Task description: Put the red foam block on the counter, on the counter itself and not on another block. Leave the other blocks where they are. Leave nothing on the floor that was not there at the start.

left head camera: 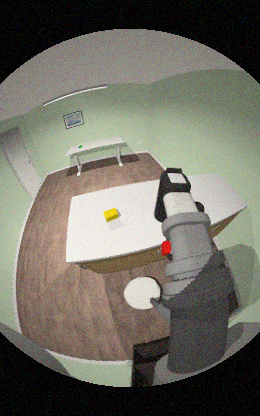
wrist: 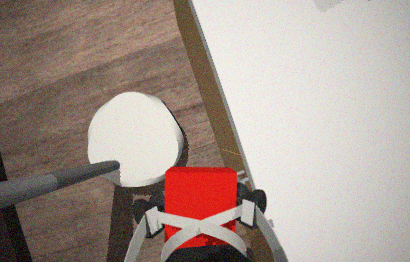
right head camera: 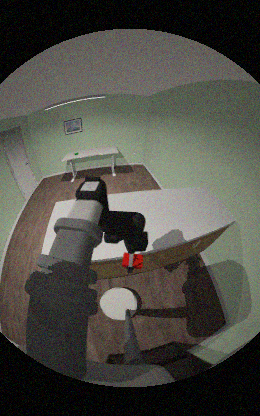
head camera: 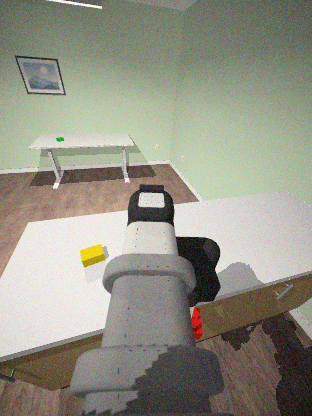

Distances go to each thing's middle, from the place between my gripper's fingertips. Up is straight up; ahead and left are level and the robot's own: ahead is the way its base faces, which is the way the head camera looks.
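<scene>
The red foam block (wrist: pixel 194 192) is here, and my hand is 20 mm below it and 10 mm to the left of it.
</scene>
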